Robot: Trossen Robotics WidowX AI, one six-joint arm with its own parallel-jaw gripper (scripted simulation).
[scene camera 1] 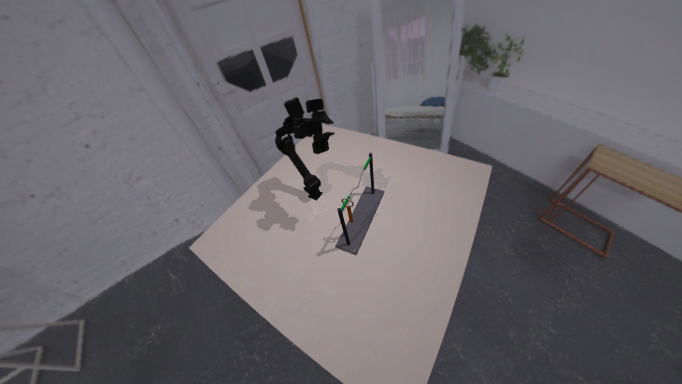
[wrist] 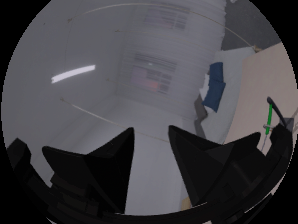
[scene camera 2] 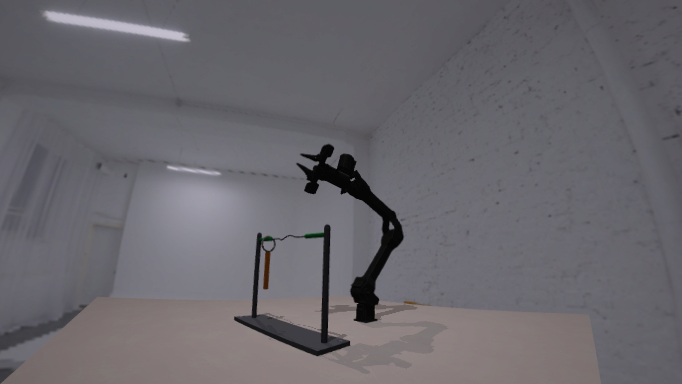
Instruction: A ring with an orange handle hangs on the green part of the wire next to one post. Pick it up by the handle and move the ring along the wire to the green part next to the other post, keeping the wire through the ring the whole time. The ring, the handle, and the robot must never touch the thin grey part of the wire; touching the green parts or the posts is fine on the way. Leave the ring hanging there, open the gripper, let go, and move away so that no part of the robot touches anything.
Labels:
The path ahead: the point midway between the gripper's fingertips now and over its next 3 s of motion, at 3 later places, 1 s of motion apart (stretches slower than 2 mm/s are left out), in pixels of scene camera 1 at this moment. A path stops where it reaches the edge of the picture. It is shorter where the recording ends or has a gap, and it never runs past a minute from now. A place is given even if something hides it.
My gripper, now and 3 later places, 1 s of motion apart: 333, 128; 335, 224; 338, 219; 347, 218

